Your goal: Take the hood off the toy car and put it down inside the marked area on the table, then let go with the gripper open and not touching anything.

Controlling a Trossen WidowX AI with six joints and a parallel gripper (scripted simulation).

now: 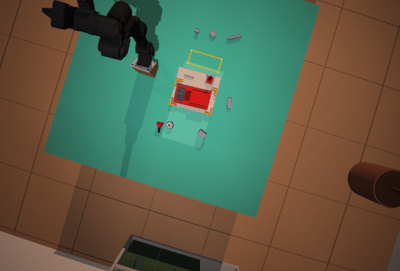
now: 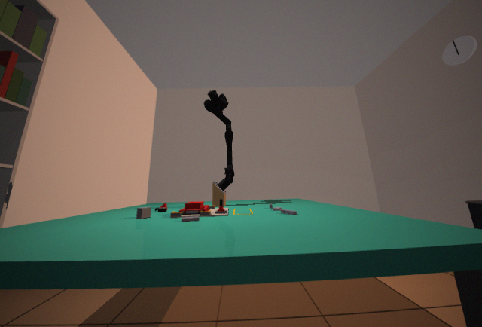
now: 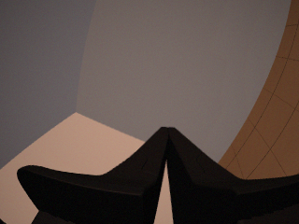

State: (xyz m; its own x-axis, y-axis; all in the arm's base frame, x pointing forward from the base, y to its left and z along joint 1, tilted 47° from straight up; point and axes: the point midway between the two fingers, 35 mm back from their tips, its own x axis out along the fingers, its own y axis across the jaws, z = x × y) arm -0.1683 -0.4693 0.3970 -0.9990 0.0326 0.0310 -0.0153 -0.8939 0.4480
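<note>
Now: gripper tip 71 cm above the hood, 44 cm short of it and 8 cm to the left of it.
</note>
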